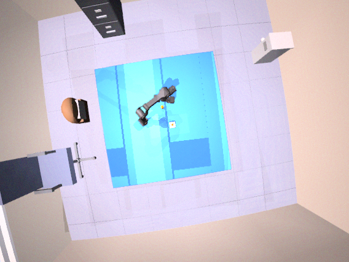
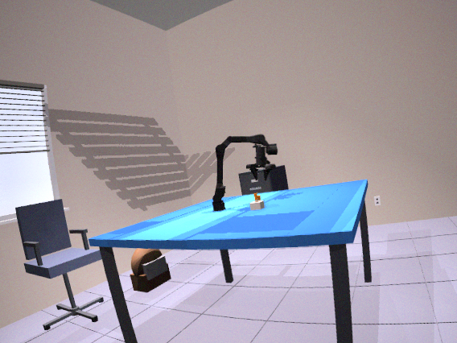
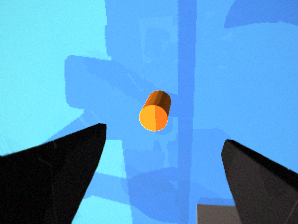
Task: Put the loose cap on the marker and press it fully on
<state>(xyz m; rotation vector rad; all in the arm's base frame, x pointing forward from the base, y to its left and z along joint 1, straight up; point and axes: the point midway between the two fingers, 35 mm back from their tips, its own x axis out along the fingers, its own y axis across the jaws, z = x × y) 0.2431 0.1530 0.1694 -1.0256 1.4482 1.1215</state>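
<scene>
Right now the orange cap is 20 mm behind my gripper tip, 30 mm to the right of it and 110 mm below it. Round my gripper tip: white holder block (50 mm ahead, 230 mm to the right, 120 mm below); then orange marker (50 mm ahead, 230 mm to the right, 60 mm below).
</scene>
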